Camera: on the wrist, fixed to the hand. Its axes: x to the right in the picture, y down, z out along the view.
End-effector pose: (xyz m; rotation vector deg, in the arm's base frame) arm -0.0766 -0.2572 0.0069 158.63 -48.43 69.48
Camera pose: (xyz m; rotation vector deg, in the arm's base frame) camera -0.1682 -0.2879 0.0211 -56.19 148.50 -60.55
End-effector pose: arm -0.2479 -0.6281 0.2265 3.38 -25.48 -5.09
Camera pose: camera -0.2386 -0.5564 0.1608 -36.71 -0.37 80.50
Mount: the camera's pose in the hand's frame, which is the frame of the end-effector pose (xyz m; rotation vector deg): -0.0267 0.0670 -0.0659 -21.09 20.84 92.45
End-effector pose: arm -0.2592 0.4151 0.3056 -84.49 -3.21 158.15
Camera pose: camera -0.1891 0.3491 0.2887 59.68 -23.20 -65.02
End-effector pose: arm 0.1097 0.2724 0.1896 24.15 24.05 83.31
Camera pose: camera 0.0166 0.2519 0.1682 7.20 -0.56 179.69
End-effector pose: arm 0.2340 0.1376 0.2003 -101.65 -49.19 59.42
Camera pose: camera 0.2909 0.0672 0.1636 148.41 -49.08 -72.62
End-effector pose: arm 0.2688 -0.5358 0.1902 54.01 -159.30 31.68
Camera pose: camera 0.2506 -0.4460 0.2242 -83.08 -143.42 12.84
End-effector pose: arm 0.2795 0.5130 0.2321 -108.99 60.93 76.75
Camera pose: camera 0.2494 0.4324 0.2784 46.79 -109.44 -72.45
